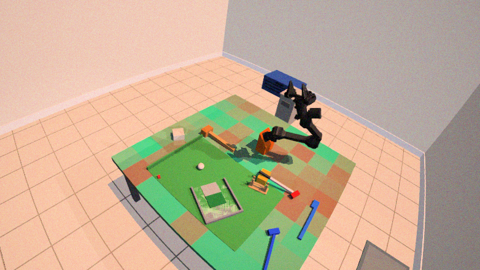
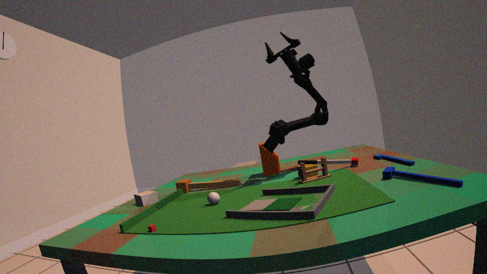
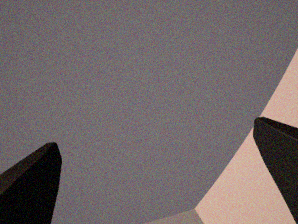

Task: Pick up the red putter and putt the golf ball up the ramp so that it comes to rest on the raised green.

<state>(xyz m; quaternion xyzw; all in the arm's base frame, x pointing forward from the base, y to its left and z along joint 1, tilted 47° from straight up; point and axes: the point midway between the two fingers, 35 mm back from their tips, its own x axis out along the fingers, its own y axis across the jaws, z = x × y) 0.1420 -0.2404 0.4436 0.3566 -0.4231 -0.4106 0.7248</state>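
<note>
The red putter lies 610 mm below my gripper tip, 160 mm to the left of it and 80 mm ahead of it. The rest, counted from my gripper tip: grey three-sided frame 640 mm below, 440 mm ahead; white golf ball 620 mm below, 360 mm ahead, 260 mm to the right; yellow block 620 mm below, 110 mm ahead, 40 mm to the left.
</note>
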